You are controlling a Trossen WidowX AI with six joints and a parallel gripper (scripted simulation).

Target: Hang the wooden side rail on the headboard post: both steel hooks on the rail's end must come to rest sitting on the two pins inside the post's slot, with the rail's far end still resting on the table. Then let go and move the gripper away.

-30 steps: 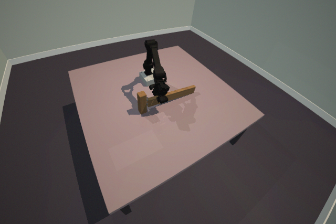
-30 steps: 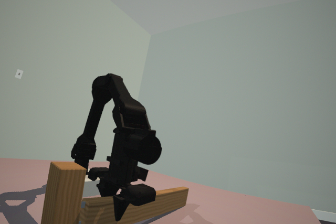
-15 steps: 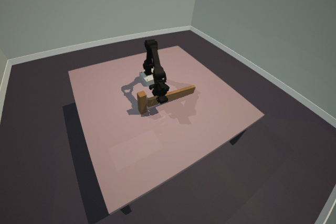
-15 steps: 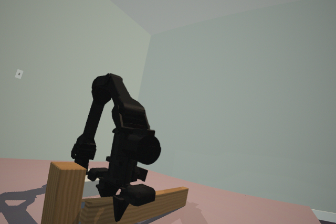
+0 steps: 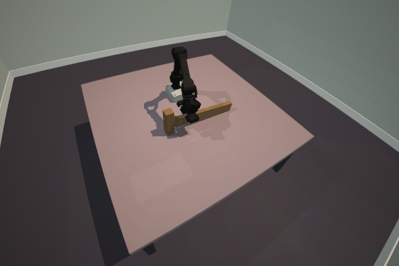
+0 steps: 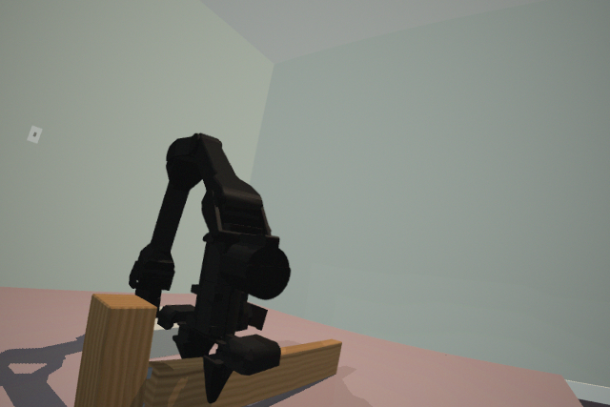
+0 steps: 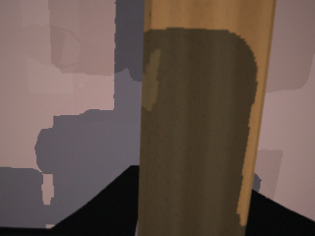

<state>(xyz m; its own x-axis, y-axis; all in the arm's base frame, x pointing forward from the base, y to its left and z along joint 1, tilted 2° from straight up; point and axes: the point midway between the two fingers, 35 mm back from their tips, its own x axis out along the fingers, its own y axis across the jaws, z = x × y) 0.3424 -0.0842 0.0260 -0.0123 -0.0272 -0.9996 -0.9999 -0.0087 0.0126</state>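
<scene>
My gripper tip is now 120 mm to the left of the wooden headboard post and 40 mm below it.
</scene>
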